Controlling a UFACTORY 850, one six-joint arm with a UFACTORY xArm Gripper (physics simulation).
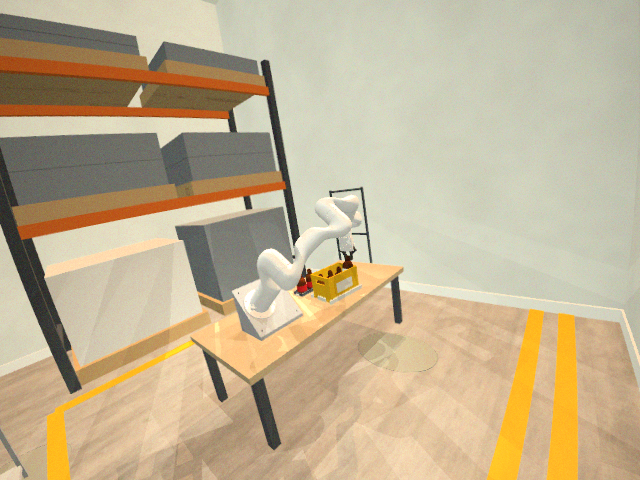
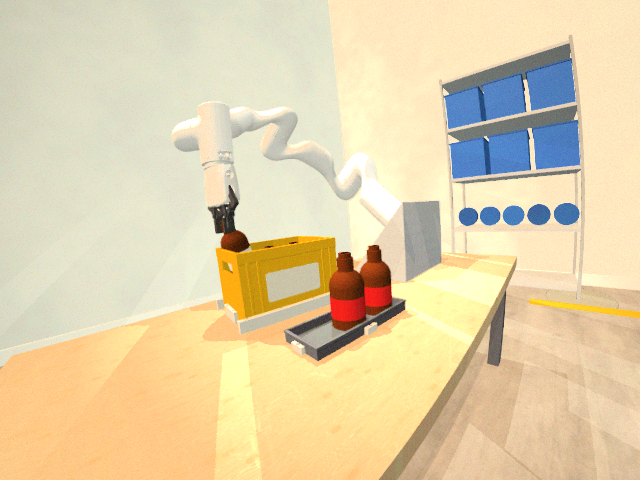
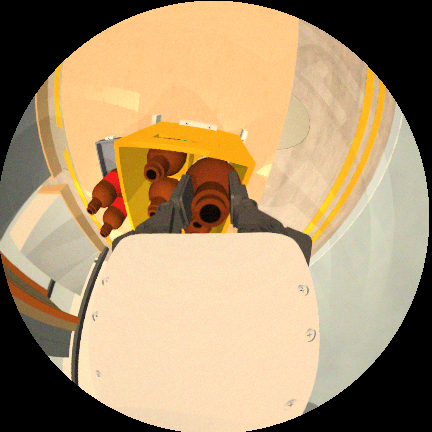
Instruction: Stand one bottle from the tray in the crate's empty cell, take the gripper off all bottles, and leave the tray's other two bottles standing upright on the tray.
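My gripper (image 1: 348, 254) (image 2: 224, 227) (image 3: 210, 185) is shut on the neck of a brown bottle (image 1: 347, 264) (image 2: 235, 241) (image 3: 213, 172). This bottle is at the end of the yellow crate (image 1: 322, 292) (image 2: 255, 289) (image 3: 137, 142) away from the robot's base. Its shoulder shows above the rim; its lower part is hidden by the crate wall, so I cannot tell whether it touches the cell floor. Two red-labelled bottles, one (image 1: 309, 282) (image 2: 347, 304) (image 3: 104, 192) and another (image 1: 301, 286) (image 2: 377, 289) (image 3: 115, 216), stand upright on the dark tray (image 2: 330, 347) (image 3: 102, 157).
Other brown bottles, such as one (image 3: 172, 161) near the crate's end wall and one (image 3: 162, 191) beside the left finger, stand inside the crate. White brackets (image 2: 266, 321) (image 3: 197, 125) edge the crate's base on the wooden table (image 1: 289, 351) (image 2: 310, 413). The tray lies beside the crate's long side.
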